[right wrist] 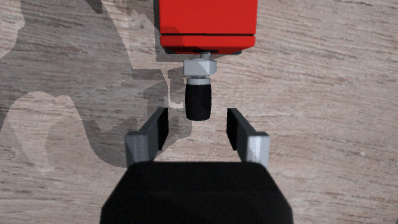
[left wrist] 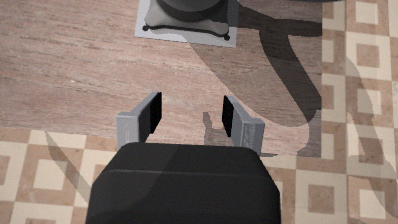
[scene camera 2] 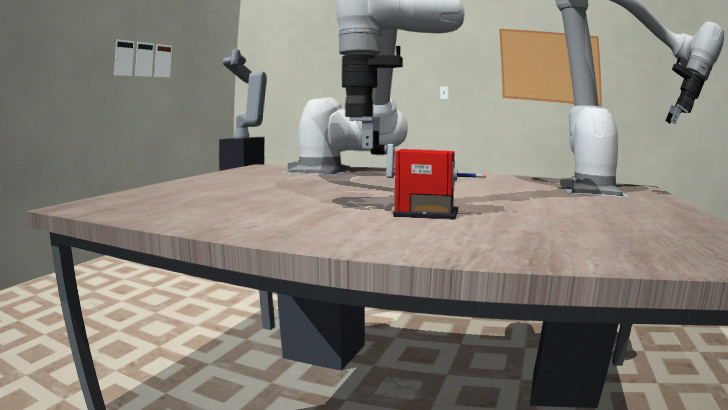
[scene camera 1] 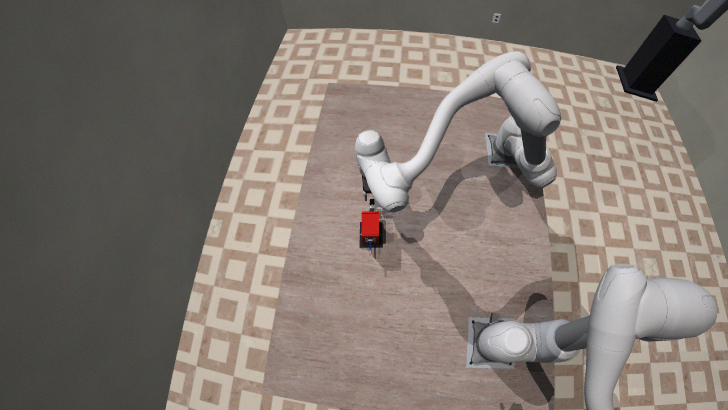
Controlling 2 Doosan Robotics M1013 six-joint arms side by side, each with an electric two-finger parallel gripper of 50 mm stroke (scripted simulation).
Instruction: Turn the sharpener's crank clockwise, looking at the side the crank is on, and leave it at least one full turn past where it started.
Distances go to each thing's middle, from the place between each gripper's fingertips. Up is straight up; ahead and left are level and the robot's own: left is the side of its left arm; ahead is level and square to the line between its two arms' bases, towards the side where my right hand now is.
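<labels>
My left hand (scene camera 2: 670,122) is 70 cm short of the black knob (right wrist: 198,98), and it's 79 cm to the left of the knob and 14 cm above it.
As for my right hand (scene camera 2: 370,147), the knob is 2 cm below it and 2 cm to the left of it.
</labels>
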